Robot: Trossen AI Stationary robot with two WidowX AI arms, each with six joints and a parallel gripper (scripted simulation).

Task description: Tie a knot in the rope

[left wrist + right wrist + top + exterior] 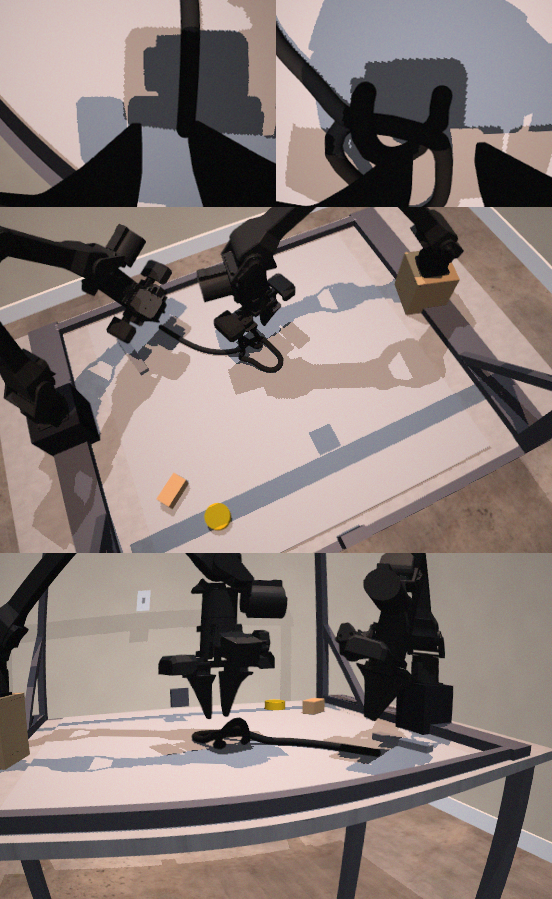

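The grey bar is 3 cm behind my left hand, 8 cm to the left of it and 8 cm below it. From my left hand the other things lie so: yellow disc 47 cm behind, 2 cm to the left, 8 cm below; orange block 39 cm behind, 9 cm to the left, 7 cm below.
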